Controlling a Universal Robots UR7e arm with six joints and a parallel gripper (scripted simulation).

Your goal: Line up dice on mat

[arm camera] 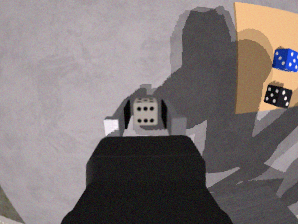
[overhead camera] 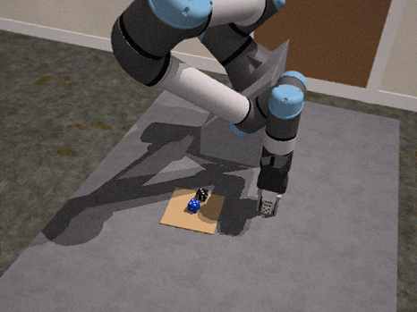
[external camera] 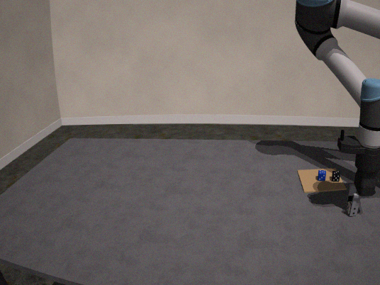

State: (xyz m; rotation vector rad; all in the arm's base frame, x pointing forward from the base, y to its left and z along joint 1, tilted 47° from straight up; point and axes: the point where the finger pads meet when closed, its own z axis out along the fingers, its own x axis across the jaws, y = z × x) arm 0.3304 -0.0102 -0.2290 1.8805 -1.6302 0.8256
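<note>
My hand is 1 cm above the white die. Round my hand: tan mat: 8 cm ahead, 18 cm to the right, 2 cm below; then black die: 3 cm ahead, 17 cm to the right; then blue die: 8 cm ahead, 18 cm to the right.
</note>
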